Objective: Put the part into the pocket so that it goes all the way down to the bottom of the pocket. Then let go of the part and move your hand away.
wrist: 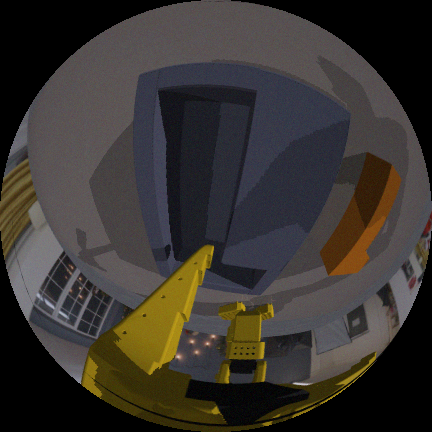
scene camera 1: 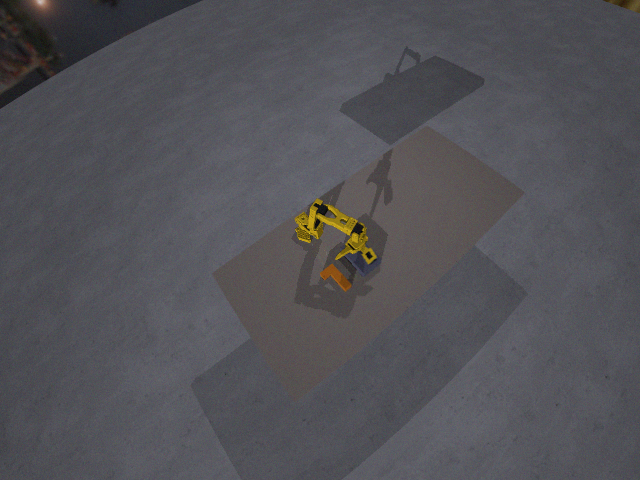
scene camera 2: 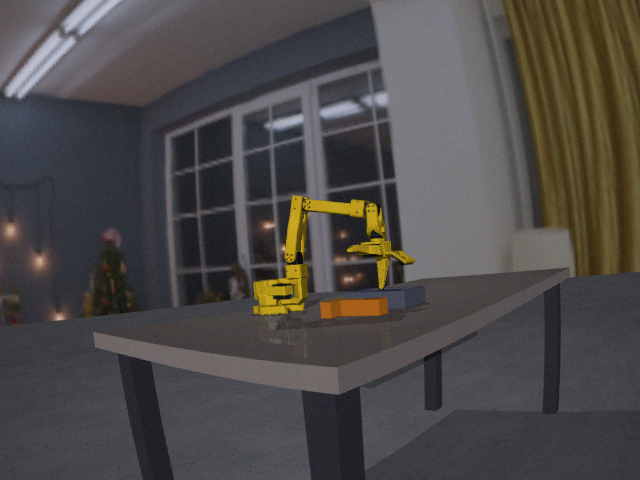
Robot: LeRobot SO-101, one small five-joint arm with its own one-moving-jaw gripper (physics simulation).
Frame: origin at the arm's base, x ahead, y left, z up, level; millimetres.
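Where they show: hand at its tool point: (wrist: 212,254) (scene camera 1: 358,250) (scene camera 2: 380,286); arm's base at its link origin: (wrist: 249,306) (scene camera 1: 312,234) (scene camera 2: 286,311).
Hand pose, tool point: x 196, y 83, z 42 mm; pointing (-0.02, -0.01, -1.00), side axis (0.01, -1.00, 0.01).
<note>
Things, the pixels of their top centre, and the offset from my tool point. "*": a spot on its surface instead. Level surfaces: height alone.
- orange L-shaped part at its top centre: (wrist: 376,234) (scene camera 2: 353,300) (scene camera 1: 335,278) dx +27, dy -138, dz -12 mm
- blue-grey block at its top centre: (wrist: 222,227) (scene camera 2: 385,289) (scene camera 1: 360,253) dx +14, dy -3, dz -5 mm
- block's pocket at a spot on its surface: (wrist: 197,170) * dx +28, dy +18, dz -37 mm
- tabletop at its surface level: dz -42 mm
The orange L-shaped part (scene camera 1: 338,277) (scene camera 2: 360,307) (wrist: 361,227) lies flat on the table, outside the pocket and a little apart from the blue-grey block (scene camera 1: 368,267) (scene camera 2: 410,297) (wrist: 295,112). The block's pocket (wrist: 197,170) is empty in the wrist view: a long slot with a short leg at its near end, partly hidden by the fixed jaw. My gripper (scene camera 1: 347,255) (scene camera 2: 365,268) (wrist: 292,301) is fully open and empty. Its fixed jaw points down, with the tip over the near end of the block; its moving jaw is swung far out to the side.
The tabletop (scene camera 1: 413,175) (scene camera 2: 206,341) carries the arm's yellow base (scene camera 1: 303,235) (scene camera 2: 273,304) (wrist: 247,327), the part and the block. The table's front edge (scene camera 2: 217,359) shows in scene camera 2. Dark shadows of the arm fall around the part and across the block.
</note>
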